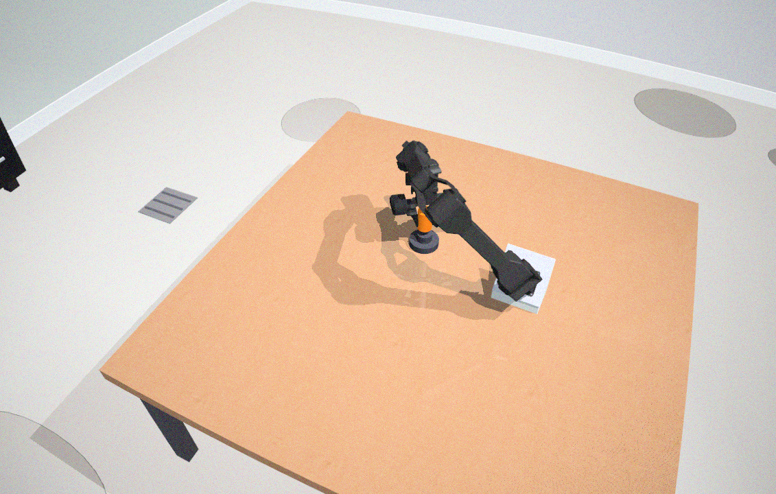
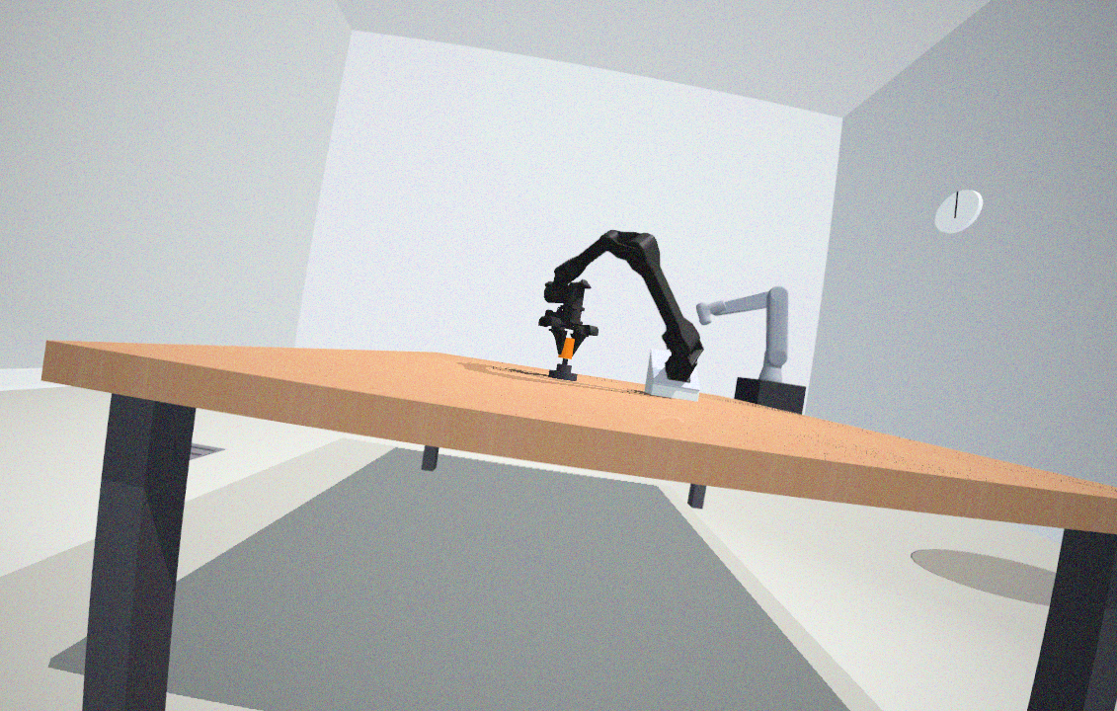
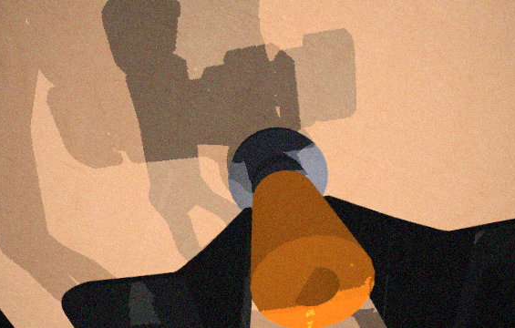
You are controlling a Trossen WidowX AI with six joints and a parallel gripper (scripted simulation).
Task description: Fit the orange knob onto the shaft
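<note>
Now: the orange knob 2 cm above my gripper tip. Round my gripper tip: pedestal 4 cm below.
</note>
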